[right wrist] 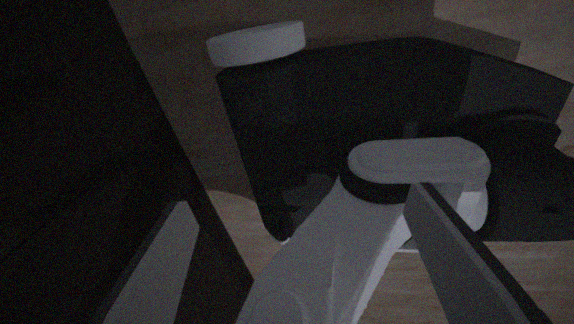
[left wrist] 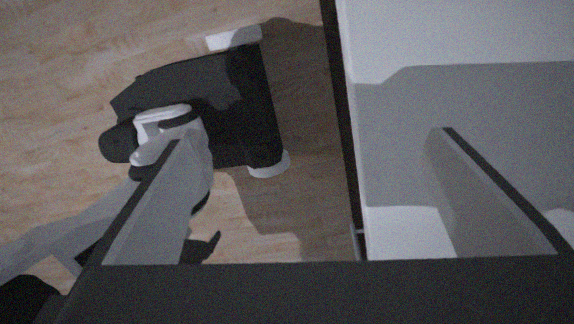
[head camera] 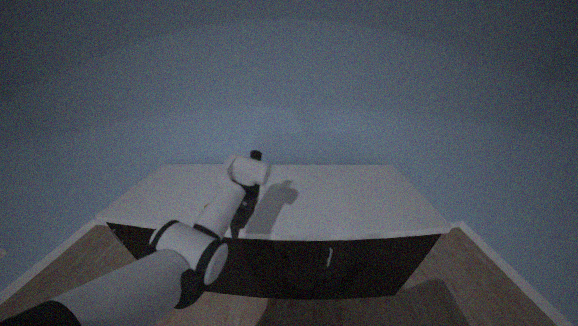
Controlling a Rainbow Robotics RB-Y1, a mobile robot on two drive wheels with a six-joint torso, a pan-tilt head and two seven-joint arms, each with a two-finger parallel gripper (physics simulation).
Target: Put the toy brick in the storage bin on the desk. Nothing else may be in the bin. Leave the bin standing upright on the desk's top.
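Frame: origin at the robot's base, x ahead, y up, z right, level; millimetres.
Where they show: left gripper, between the fingertips: (left wrist: pixel 308 149) (head camera: pixel 241 227); right gripper, between the fingertips: (right wrist: pixel 297 207) (left wrist: pixel 204 230).
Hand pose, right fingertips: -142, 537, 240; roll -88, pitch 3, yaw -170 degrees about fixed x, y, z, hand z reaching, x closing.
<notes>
After its pixels a point has its place, as x, y, z.
A tiny yellow-orange speck, perhaps the toy brick (head camera: pixel 206 205) {403, 942, -460}, shows at the edge of my left forearm over the desk (head camera: pixel 350 200) {526, 911, 245} (left wrist: pixel 450 30); the arm hides the rest. The storage bin does not show in any view. My left gripper (head camera: pixel 236 234) {264, 981, -226} (left wrist: pixel 308 149) {264, 981, -226} is open and empty, pointing down near the desk's front edge. In the left wrist view that edge runs between its fingers, with one finger over the white top and the other over the floor side. My right gripper (right wrist: pixel 297 207) {-142, 537, 240} is open and empty, low beside the desk's dark front.
The desk's front has a handle (head camera: pixel 329 257). My black wheeled base (left wrist: pixel 245 100) {2, 191, -57} (right wrist: pixel 350 90) {-183, 169, 166} stands on the wooden floor (left wrist: pixel 75 50) {-734, 1, -358} before the desk. A blue wall (head camera: pixel 300 75) {969, 1493, -26} rises behind the desk. My left arm's shadow lies on the desk top.
</notes>
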